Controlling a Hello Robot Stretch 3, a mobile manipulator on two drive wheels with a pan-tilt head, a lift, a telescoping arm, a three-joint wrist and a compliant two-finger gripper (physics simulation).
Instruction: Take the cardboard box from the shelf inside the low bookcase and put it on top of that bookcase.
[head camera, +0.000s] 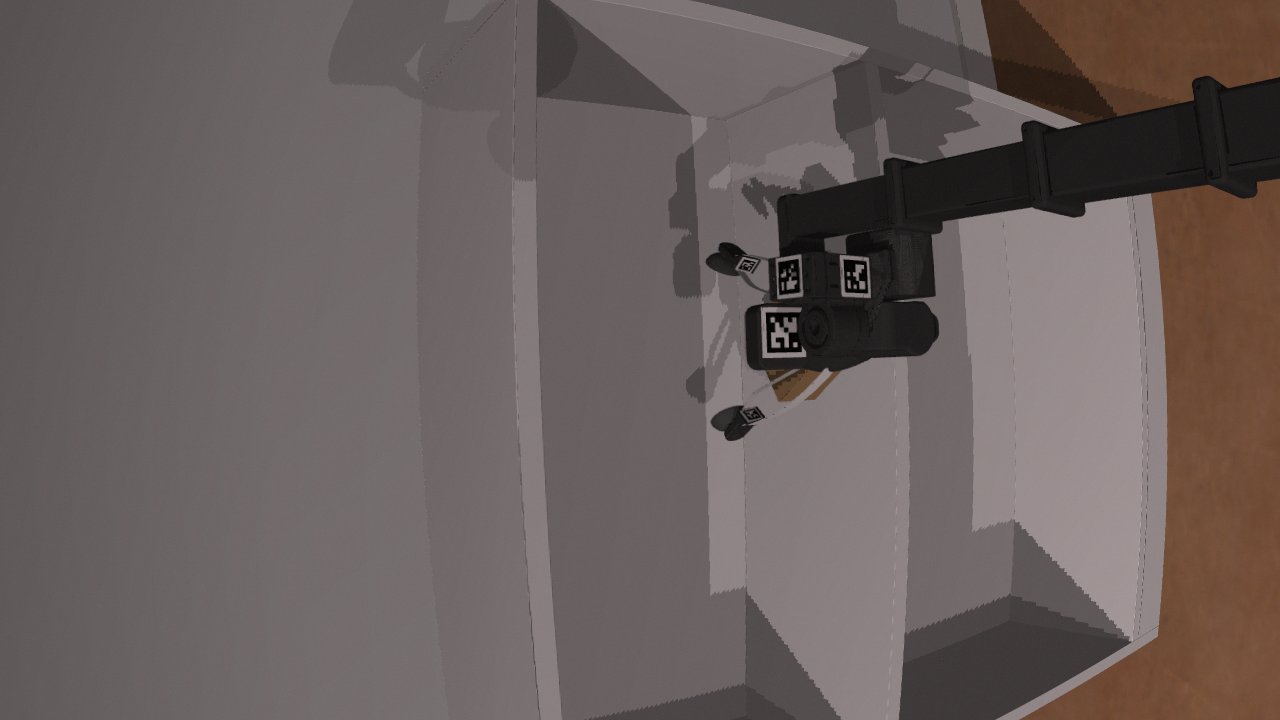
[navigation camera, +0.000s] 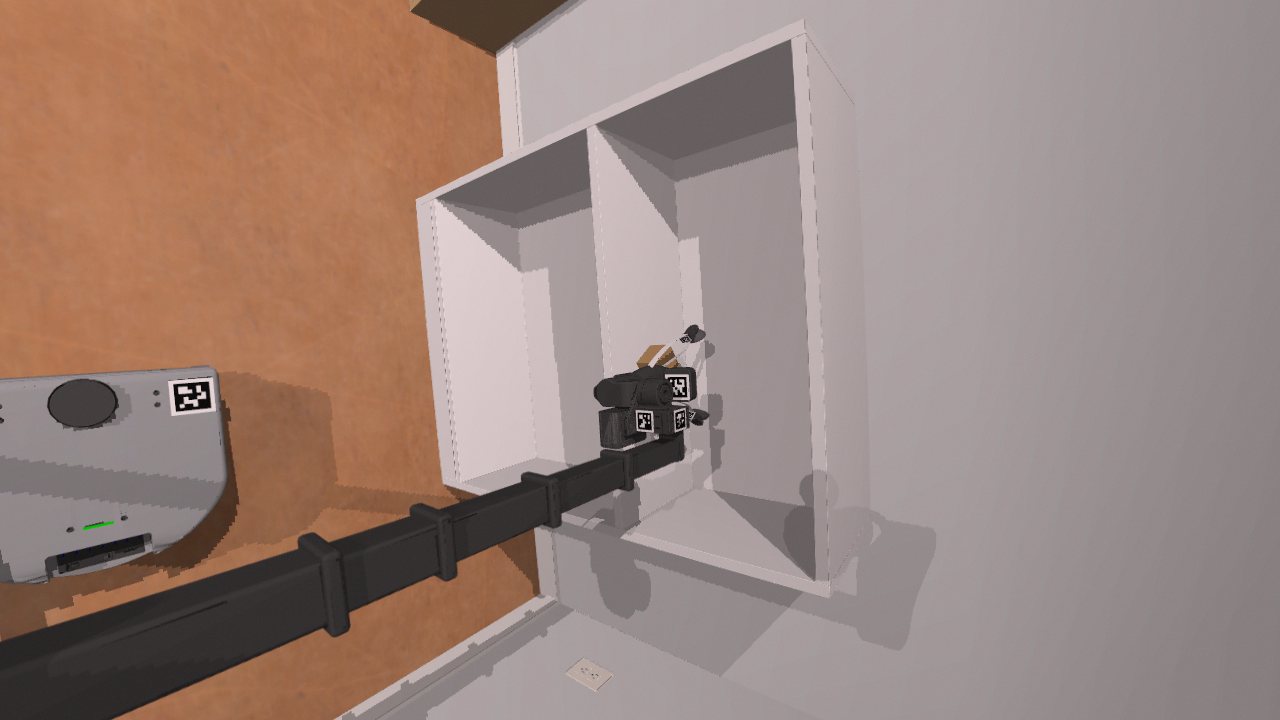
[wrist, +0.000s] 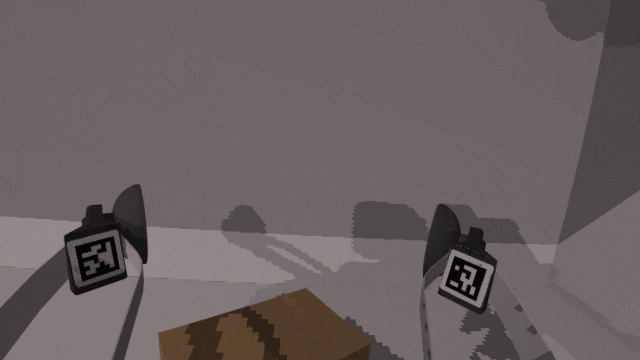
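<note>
The brown cardboard box is on the middle shelf of the low white bookcase. Much of it is hidden behind the gripper body in the head and navigation views; in the wrist view its upper part shows at the bottom edge. My gripper is open inside the upper compartment, its fingertips near the back panel, beyond the box. The box lies lower, between the lines of the two fingers and nearer the gripper body. Whether the fingers touch it cannot be seen.
The black telescoping arm crosses the bookcase's open front near one side panel. The bookcase top lies beyond the upper compartment. The robot base stands on the wooden floor. A wall outlet is beside the bookcase.
</note>
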